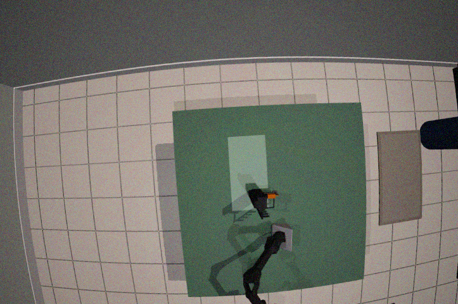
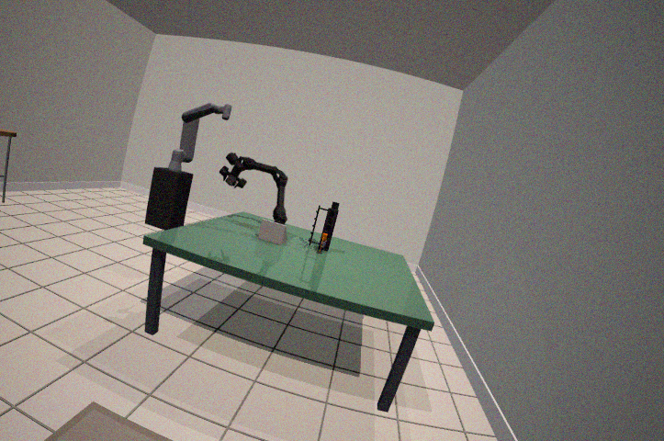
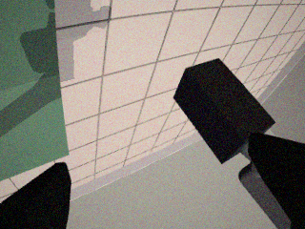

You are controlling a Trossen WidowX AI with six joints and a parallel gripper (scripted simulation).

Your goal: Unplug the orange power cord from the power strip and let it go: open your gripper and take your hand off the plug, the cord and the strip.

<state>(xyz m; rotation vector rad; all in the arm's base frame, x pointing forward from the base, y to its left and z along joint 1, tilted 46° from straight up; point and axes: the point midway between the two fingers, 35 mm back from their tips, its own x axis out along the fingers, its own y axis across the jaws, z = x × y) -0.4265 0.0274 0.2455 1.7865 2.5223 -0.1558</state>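
Now: gripper tip 70 cm short of the orange plug, 15 cm to the left of it and 13 cm above it.
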